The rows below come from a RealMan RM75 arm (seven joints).
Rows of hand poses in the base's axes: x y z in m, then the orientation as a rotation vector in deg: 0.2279, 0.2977, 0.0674, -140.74, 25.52, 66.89; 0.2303, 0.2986, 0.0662, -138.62, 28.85, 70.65; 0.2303, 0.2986, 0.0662, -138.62, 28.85, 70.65; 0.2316, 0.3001, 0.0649, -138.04, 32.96, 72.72; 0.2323, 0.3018, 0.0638, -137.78, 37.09, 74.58; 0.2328, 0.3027, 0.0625, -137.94, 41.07, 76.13; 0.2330, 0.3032, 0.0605, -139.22, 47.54, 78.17; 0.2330, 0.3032, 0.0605, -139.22, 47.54, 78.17; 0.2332, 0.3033, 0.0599, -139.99, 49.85, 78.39; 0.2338, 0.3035, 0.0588, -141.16, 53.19, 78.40; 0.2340, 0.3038, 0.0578, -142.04, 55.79, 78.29; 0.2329, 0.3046, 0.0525, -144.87, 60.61, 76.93; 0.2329, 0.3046, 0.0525, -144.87, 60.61, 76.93; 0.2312, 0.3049, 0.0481, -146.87, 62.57, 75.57; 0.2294, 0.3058, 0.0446, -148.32, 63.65, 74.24; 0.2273, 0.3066, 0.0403, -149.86, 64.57, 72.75; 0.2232, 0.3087, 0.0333, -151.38, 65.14, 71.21; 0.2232, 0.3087, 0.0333, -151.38, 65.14, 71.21; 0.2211, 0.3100, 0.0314, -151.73, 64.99, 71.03; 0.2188, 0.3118, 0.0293, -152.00, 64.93, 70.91; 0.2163, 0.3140, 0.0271, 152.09, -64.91, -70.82; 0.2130, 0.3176, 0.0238, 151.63, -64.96, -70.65; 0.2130, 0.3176, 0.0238, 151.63, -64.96, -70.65
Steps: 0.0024, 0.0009, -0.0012, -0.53, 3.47, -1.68; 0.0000, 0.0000, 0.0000, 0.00, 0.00, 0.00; 0.0013, 0.0015, -0.0013, -1.87, 2.18, -1.82; 0.0007, 0.0017, -0.0011, -2.16, 1.99, -1.66; 0.0005, 0.0009, -0.0013, -2.42, 1.69, -1.39; 0.0002, 0.0005, -0.0020, -4.70, 2.28, -1.69; 0.0000, 0.0000, 0.0000, 0.00, 0.00, 0.00; 0.0002, 0.0001, -0.0006, -1.84, 0.44, -0.52; 0.0006, 0.0002, -0.0011, -2.67, 0.43, -0.76; 0.0002, 0.0003, -0.0010, -2.05, 0.27, -0.60; -0.0011, 0.0008, -0.0053, -4.51, -0.31, -0.61; 0.0000, 0.0000, 0.0000, 0.00, 0.00, 0.00; -0.0017, 0.0003, -0.0044, -2.34, -0.65, 0.11; -0.0018, 0.0009, -0.0035, -1.47, -0.73, 0.16; -0.0021, 0.0008, -0.0043, -1.44, -0.84, 0.26; -0.0041, 0.0021, -0.0070, -1.24, -0.90, 0.38; 0.0000, 0.0000, 0.0000, 0.00, 0.00, 0.00; -0.0021, 0.0013, -0.0019, -0.15, -0.12, 0.23; -0.0023, 0.0018, -0.0021, -0.15, -0.08, 0.16; -0.0025, 0.0022, -0.0022, -0.23, 0.02, 0.13; -0.0033, 0.0036, -0.0033, -0.42, 0.18, 0.04; 0.0000, 0.0000, 0.0000, 0.00, 0.00, 0.00
